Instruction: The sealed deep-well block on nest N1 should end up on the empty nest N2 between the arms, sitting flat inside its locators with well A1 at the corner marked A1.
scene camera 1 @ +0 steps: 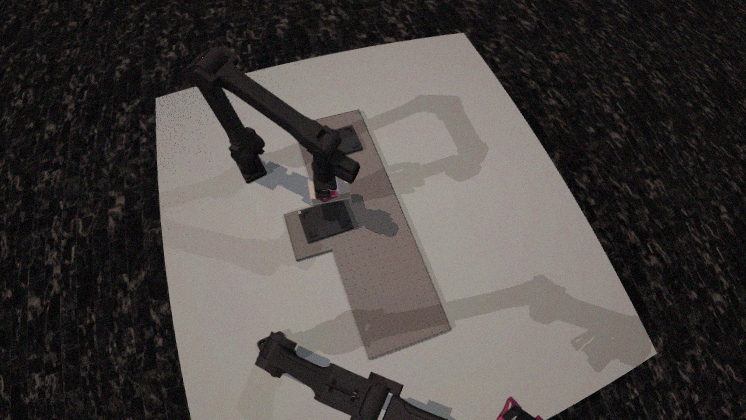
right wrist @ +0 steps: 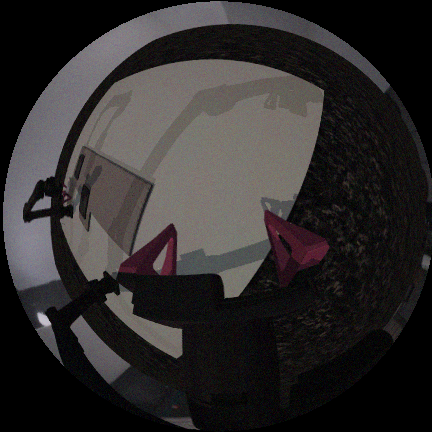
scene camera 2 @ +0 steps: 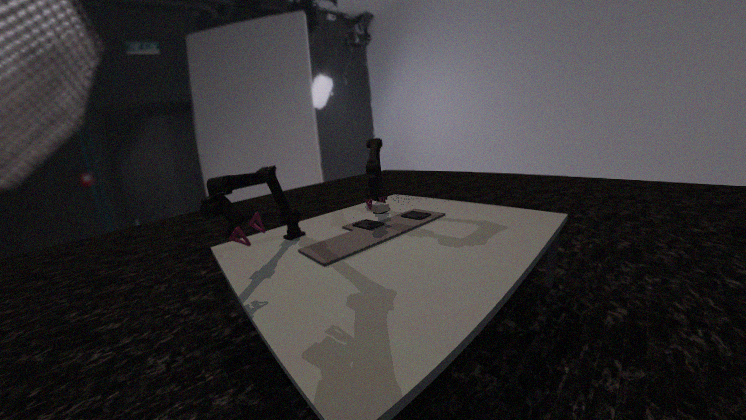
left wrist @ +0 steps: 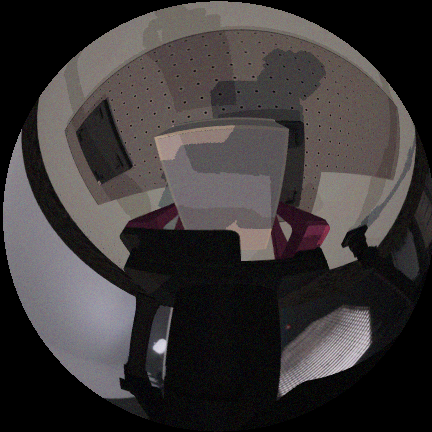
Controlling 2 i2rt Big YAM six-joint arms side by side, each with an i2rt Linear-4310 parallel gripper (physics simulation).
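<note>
The pale sealed block (scene camera 1: pixel 314 192) (scene camera 2: pixel 381 208) (left wrist: pixel 225 170) is held off the board, its top broadly level. My left gripper (scene camera 1: pixel 326 192) (scene camera 2: pixel 375 202) (left wrist: pixel 227 201) is shut on its sides. The block hangs beside and above dark nest N2 (scene camera 1: pixel 327 221) (scene camera 2: pixel 368 224) (left wrist: pixel 296 165) (right wrist: pixel 85 201), partly covering it in the left wrist view. N2 is empty. Nest N1 (scene camera 1: pixel 351 138) (scene camera 2: pixel 416 214) (left wrist: pixel 102 142) is empty too. The corner mark and well A1 are too small or dark to read. My right gripper (scene camera 2: pixel 248 229) (right wrist: pixel 218 221) is open and empty, far from both nests.
The nests sit on a thin perforated brown board (scene camera 1: pixel 391 281) (scene camera 2: pixel 334 250) (left wrist: pixel 345 120) (right wrist: pixel 122 200) on the white table (scene camera 1: pixel 511 208) (scene camera 2: pixel 443 281). The left arm reaches over N1's edge in scene camera 1. The right arm (scene camera 1: pixel 339 386) stands beyond the board's other end.
</note>
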